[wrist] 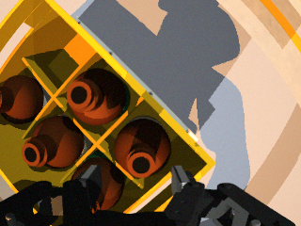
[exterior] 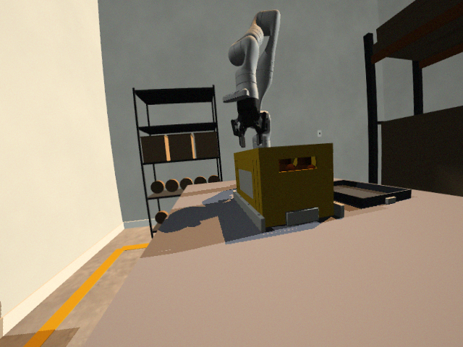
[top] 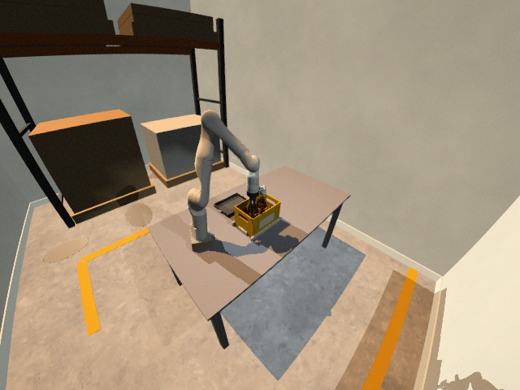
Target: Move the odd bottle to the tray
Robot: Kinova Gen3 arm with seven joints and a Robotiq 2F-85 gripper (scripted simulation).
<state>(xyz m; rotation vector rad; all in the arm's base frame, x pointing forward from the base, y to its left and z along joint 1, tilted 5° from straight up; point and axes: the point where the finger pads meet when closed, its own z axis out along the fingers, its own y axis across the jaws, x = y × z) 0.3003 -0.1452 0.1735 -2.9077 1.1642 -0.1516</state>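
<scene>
Right now the brown bottle is 120 mm below my hand. Round my hand: dark tray 330 mm to the left, 190 mm below, 80 mm ahead; yellow crate 120 mm below, 90 mm ahead, 40 mm to the left.
</scene>
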